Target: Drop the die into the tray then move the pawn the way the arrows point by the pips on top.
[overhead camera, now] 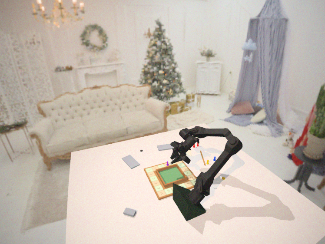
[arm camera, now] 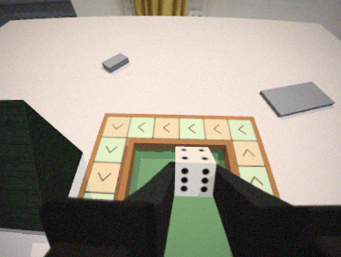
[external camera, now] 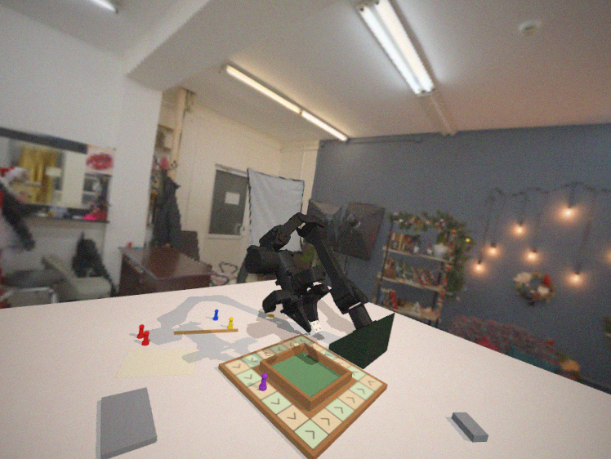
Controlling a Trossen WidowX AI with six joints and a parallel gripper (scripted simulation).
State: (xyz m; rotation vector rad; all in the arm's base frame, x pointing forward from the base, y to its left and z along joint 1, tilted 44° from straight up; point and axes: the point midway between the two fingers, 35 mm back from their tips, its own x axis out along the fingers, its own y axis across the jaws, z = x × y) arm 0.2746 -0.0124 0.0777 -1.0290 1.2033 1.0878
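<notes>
My gripper tip is now right at the white die. Also, from my gripper tip: green dice tray (120 mm below); purple pawn (100 mm ahead, 40 mm to the right, 100 mm below); yellow pawn (30 mm behind, 300 mm to the right, 110 mm below).
</notes>
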